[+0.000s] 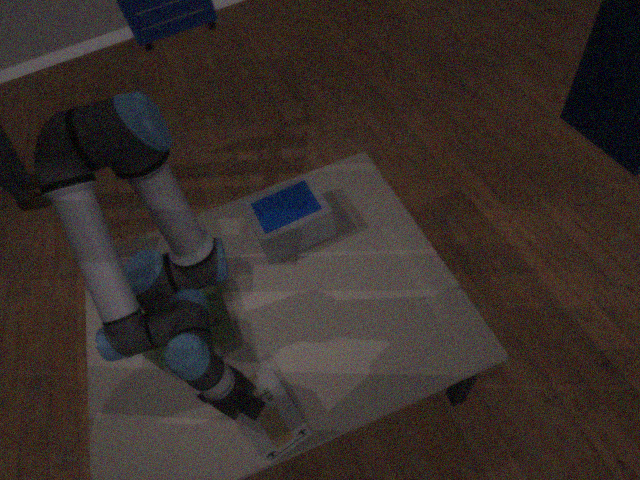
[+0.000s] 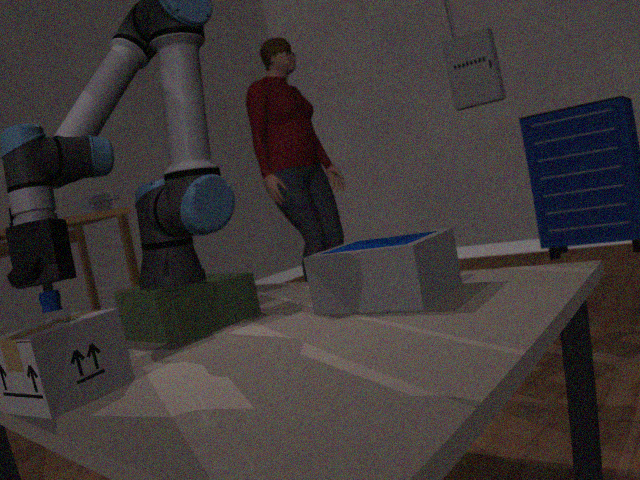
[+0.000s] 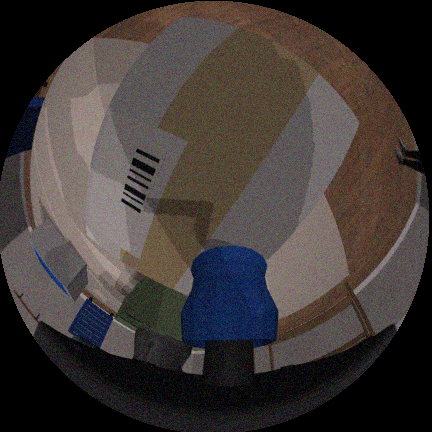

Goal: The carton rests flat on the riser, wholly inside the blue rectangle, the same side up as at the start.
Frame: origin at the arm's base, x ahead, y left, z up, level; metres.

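Seen in the pictures: hand at its tool point: [image 2: 52, 310] [image 3: 228, 273]; arm's base at its link origin: [image 2: 173, 283] [image 3: 163, 339].
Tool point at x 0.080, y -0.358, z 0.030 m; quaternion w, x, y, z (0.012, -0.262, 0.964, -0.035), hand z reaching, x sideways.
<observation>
Pixels of each thing's top centre, then the offset from my tool point to it. Level surfaces: height alone.
- carton at its top centre: [image 3: 191, 168] [image 2: 53, 324] [image 1: 264, 406] 0.039 m ahead, 0.026 m right, 0.017 m down
- table at its surface level: 0.138 m down
- grey riser at its top centre: [image 2: 379, 242] [image 1: 285, 206] [image 3: 49, 272] 0.370 m ahead, 0.518 m left, 0.018 m down
- blue rectangle at its top centre: [image 2: 379, 242] [image 1: 285, 206] [image 3: 49, 272] 0.370 m ahead, 0.518 m left, 0.018 m down
The carton [image 2: 62, 361] [image 3: 229, 132] [image 1: 281, 415] is a pale box with up-arrows on its sides, brown tape and a barcode on top. It stands upright on the table [image 1: 361, 310] [image 2: 361, 387] near the front edge. My blue suction cup [image 2: 50, 300] [image 3: 229, 294] hangs right over the carton's top, close to it. I cannot tell whether it touches, and it holds nothing. The grey riser [image 1: 297, 232] [image 2: 382, 278] [image 3: 56, 254] stands at the far side of the table. The blue rectangle [image 1: 286, 205] [image 2: 377, 241] on its top is bare.
The arm's green base block [image 2: 186, 310] stands between the carton and the riser. A person in a red top [image 2: 281, 129] stands behind the table. A blue cabinet [image 2: 584, 170] [image 1: 165, 15] is at the wall, and a wooden side table [image 2: 98, 216] stands behind the arm.
</observation>
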